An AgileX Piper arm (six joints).
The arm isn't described. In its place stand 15 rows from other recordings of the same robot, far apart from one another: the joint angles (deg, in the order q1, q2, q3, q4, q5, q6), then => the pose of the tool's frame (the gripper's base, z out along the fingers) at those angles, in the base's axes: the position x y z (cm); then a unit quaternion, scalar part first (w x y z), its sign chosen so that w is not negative.
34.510, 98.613, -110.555, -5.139, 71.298, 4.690 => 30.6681 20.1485 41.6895 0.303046 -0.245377 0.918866 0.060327
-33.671, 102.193, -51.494, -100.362, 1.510, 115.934 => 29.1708 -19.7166 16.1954 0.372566 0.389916 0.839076 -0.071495
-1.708, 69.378, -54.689, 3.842, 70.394, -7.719 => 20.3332 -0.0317 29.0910 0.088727 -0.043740 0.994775 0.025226
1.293, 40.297, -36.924, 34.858, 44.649, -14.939 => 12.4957 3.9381 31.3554 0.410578 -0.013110 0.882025 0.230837
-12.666, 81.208, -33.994, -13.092, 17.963, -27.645 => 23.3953 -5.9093 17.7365 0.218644 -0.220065 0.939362 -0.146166
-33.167, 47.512, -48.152, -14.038, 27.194, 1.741 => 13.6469 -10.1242 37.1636 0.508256 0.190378 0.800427 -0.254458
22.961, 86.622, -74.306, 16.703, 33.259, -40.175 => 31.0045 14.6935 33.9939 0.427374 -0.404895 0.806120 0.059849
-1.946, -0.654, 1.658, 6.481, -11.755, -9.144 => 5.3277 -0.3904 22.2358 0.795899 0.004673 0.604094 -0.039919
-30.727, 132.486, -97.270, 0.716, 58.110, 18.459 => 38.6982 -22.8897 10.7007 0.015065 0.419048 0.907831 0.003765
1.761, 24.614, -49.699, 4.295, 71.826, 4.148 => 3.2862 0.7489 36.0057 0.406021 0.015110 0.911879 0.058275
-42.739, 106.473, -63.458, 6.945, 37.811, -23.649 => 26.2168 -23.3068 15.7830 0.126434 0.206566 0.969714 -0.031629
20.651, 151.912, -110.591, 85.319, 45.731, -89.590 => 47.3411 24.7829 4.9161 0.334513 -0.351215 0.779057 0.397265
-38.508, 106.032, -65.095, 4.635, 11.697, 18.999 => 30.7971 -24.3136 18.7185 0.359523 0.477950 0.800465 -0.039533
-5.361, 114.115, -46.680, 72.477, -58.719, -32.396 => 32.0392 -10.4554 12.1803 0.470480 0.416091 0.705332 -0.328670
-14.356, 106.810, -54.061, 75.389, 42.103, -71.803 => 34.1598 -2.6486 15.1003 0.281124 0.017107 0.911687 0.299171
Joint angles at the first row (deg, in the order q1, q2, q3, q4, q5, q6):
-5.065, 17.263, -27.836, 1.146, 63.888, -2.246
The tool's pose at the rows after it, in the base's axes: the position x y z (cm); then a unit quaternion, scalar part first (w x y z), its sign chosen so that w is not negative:
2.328 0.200 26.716 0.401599 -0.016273 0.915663 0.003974
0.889 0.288 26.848 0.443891 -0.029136 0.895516 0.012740
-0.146 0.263 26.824 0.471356 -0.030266 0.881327 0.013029
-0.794 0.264 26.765 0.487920 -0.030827 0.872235 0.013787
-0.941 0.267 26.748 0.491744 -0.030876 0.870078 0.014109
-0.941 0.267 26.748 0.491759 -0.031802 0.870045 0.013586
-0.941 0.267 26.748 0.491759 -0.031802 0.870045 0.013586
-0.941 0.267 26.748 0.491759 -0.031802 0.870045 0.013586
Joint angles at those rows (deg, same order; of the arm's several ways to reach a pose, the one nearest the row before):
-0.195, 11.452, -27.837, 1.456, 64.043, -2.295
1.401, 5.880, -27.835, 1.861, 64.254, -2.304
1.530, 1.947, -27.837, 1.859, 64.646, -2.302
1.535, -0.512, -27.836, 1.982, 64.942, -2.349
1.529, -1.075, -27.835, 2.029, 65.001, -2.355
1.529, -1.075, -27.835, 2.029, 65.001, -2.477
1.529, -1.075, -27.835, 2.029, 65.001, -2.477
1.529, -1.075, -27.835, 2.029, 65.001, -2.477

